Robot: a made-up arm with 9 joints.
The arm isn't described. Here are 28 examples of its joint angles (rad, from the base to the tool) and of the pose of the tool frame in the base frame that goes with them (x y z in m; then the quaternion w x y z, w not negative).
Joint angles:
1: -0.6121 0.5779 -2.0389 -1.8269 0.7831 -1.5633 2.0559 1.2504 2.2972
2: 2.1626 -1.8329 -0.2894 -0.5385 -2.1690 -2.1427 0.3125 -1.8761 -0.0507
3: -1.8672 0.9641 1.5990 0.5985 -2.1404 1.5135 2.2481 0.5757 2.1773
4: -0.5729 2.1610 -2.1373 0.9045 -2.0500 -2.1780 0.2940 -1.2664 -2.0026
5: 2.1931 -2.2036 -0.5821 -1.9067 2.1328 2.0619 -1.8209 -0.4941 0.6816
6: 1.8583 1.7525 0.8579 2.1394 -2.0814 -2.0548 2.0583 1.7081 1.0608
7: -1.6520 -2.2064 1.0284 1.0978 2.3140 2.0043 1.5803 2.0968 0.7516
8: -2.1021 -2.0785 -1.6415 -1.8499 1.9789 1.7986 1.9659 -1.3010 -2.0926
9: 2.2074 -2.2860 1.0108 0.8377 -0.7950 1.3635 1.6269 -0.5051 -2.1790
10: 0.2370 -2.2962 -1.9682 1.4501 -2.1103 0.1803 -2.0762 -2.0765 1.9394
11: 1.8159 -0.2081 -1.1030 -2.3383 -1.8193 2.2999 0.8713 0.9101 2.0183
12: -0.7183 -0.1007 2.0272 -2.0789 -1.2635 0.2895 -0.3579 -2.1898 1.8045
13: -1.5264 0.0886 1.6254 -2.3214 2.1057 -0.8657 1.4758 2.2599 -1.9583
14: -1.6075 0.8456 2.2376 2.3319 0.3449 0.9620 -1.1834 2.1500 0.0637
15: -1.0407 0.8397 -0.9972 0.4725 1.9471 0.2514 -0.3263 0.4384 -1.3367
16: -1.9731 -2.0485 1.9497 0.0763 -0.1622 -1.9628 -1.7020 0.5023 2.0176
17: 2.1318 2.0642 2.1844 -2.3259 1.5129 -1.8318 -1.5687 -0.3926 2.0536
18: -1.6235 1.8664 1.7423 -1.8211 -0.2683 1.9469 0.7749 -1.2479 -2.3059
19: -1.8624 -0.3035 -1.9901 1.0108 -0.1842 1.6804 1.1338 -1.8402 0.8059
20: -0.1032 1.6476 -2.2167 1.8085 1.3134 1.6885 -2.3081 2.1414 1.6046
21: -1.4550 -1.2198 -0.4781 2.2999 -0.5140 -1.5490 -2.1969 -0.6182 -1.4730
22: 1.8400 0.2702 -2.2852 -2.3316 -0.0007 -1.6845 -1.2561 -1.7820 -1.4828
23: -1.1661 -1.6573 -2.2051 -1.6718 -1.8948 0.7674 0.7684 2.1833 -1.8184
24: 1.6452 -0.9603 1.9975 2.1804 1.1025 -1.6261 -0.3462 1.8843 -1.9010
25: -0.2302 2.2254 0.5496 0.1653 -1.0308 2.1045 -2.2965 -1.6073 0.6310
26: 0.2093 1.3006 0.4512 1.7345 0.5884 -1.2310 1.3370 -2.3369 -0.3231
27: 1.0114 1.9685 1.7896 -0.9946 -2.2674 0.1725 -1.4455 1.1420 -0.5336
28: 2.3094 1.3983 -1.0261 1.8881 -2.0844 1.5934 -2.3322 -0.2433 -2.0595
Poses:
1: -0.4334 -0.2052 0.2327 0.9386 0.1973 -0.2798 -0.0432
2: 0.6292 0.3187 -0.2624 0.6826 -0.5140 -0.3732 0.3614
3: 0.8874 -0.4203 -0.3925 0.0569 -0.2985 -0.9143 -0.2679
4: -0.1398 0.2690 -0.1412 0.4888 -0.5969 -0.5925 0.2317
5: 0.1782 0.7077 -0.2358 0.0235 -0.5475 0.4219 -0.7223
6: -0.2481 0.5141 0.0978 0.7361 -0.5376 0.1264 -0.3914
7: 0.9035 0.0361 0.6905 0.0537 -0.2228 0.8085 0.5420
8: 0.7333 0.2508 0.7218 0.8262 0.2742 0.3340 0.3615
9: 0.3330 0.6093 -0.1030 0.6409 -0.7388 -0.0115 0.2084
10: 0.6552 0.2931 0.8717 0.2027 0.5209 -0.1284 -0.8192
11: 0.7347 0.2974 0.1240 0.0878 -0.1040 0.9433 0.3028
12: 0.4362 0.5069 -0.0341 0.7041 0.4188 -0.3422 -0.4602
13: 0.7155 -0.1781 -0.2511 0.4416 0.7056 0.3312 -0.4443
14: 0.0670 0.0783 -0.4872 0.9752 -0.1568 0.0640 0.1424
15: 0.4143 -0.0574 0.2729 0.6088 -0.2504 -0.7490 0.0745
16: 0.1272 -0.3446 0.8193 0.6576 -0.2678 -0.1305 0.6919
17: -0.0757 0.0510 0.7357 0.2461 -0.7794 -0.0659 0.5723
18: -0.1584 -0.0775 0.0689 0.4147 -0.4666 -0.3521 0.6974
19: -0.2749 -0.2818 -0.0810 0.3696 -0.7342 0.2135 -0.5281
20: 0.0360 0.9076 0.0848 0.2498 -0.6091 0.7471 -0.0917
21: -0.3479 -0.1304 0.5580 0.2835 -0.2602 -0.6177 -0.6858
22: 0.7601 0.2273 -0.0136 0.4202 0.8083 0.3832 0.1524
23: 0.0586 0.1316 0.3672 0.6760 0.2524 -0.2945 0.6266
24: 0.7918 0.1256 -0.0375 0.3432 0.7946 0.3529 -0.3554
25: -0.2303 -0.1415 -0.1624 0.6381 -0.5574 -0.0166 -0.5308
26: -0.0250 -0.2363 0.4467 0.0685 -0.0738 0.6657 0.7394
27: 0.9362 -0.3550 0.0892 0.2360 0.3654 -0.2927 -0.8515
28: 0.3761 0.3339 -0.1889 0.4568 0.5474 0.6954 0.0897
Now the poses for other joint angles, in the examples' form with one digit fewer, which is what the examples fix.
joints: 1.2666 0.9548 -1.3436 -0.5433 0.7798 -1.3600 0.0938 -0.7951 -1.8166
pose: 0.001 -0.013 -0.071 0.129 0.332 -0.925 -0.130
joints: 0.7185 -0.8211 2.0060 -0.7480 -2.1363 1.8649 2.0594 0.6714 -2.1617
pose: 0.448 0.577 -0.320 0.392 0.174 0.743 0.514
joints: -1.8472 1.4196 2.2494 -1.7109 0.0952 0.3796 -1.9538 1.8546 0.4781
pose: 1.002 -0.505 0.390 0.067 0.254 -0.488 -0.832
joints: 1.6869 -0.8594 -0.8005 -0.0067 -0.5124 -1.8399 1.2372 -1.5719 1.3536
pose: -0.264 -0.302 -0.149 0.094 0.746 0.201 0.628
